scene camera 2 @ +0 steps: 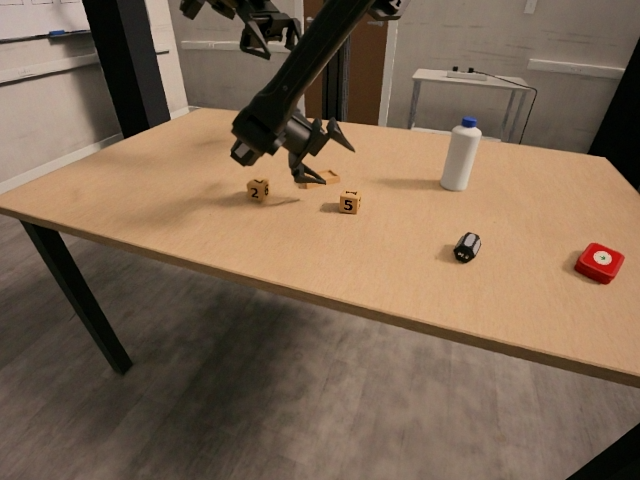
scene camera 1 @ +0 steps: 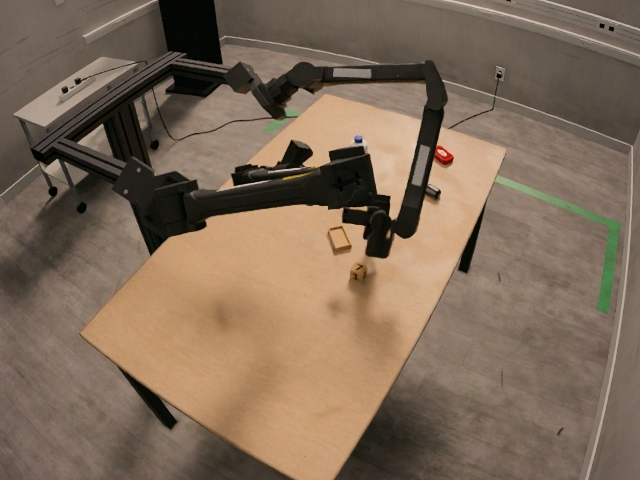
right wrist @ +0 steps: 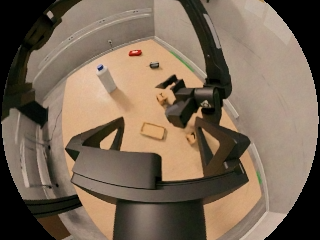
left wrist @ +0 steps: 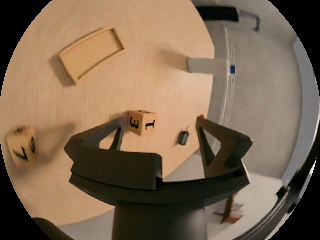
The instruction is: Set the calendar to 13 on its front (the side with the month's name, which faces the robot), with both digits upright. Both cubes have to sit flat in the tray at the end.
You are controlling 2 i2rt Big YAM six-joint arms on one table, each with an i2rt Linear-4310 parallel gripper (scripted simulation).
Note:
I see my left gripper (scene camera 2: 340,167), my right gripper (scene camera 2: 288,55), a wooden cube (left wrist: 27,148) and a white bottle (scene camera 2: 464,141).
The white bottle also shows in the left wrist view (left wrist: 196,64). My left gripper is seen too in the left wrist view (left wrist: 160,120). My right gripper shows as well in the right wrist view (right wrist: 159,120).

